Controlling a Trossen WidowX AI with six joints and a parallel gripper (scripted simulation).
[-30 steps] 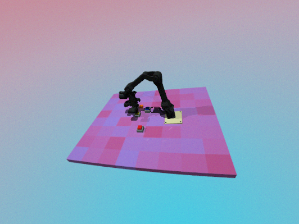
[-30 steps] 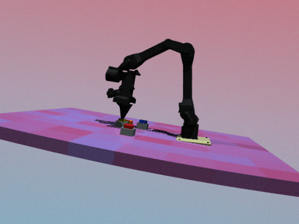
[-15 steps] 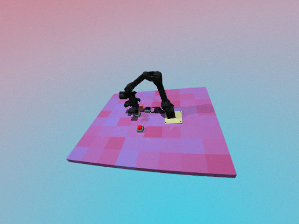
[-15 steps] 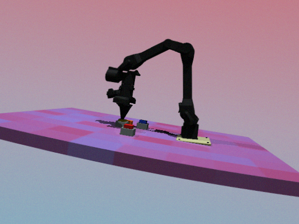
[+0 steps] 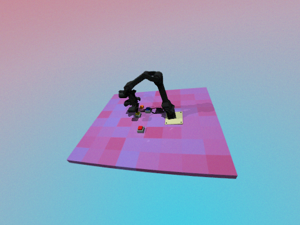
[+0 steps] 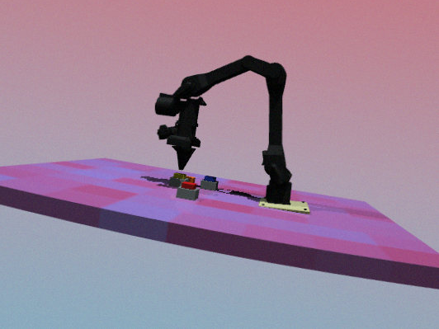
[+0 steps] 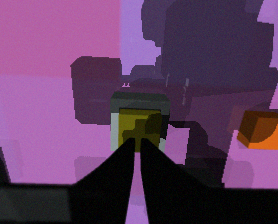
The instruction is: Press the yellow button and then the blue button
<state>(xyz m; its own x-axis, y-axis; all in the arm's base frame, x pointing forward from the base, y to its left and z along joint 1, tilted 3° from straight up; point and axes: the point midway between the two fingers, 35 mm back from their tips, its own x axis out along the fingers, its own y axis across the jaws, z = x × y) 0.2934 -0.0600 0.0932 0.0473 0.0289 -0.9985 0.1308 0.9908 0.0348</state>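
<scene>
Now: gripper tip 2 cm above the yellow button. Round my gripper tip: blue button (9 cm behind, 5 cm to the right, 2 cm below); then red button (18 cm to the left, 5 cm behind, 2 cm below).
</scene>
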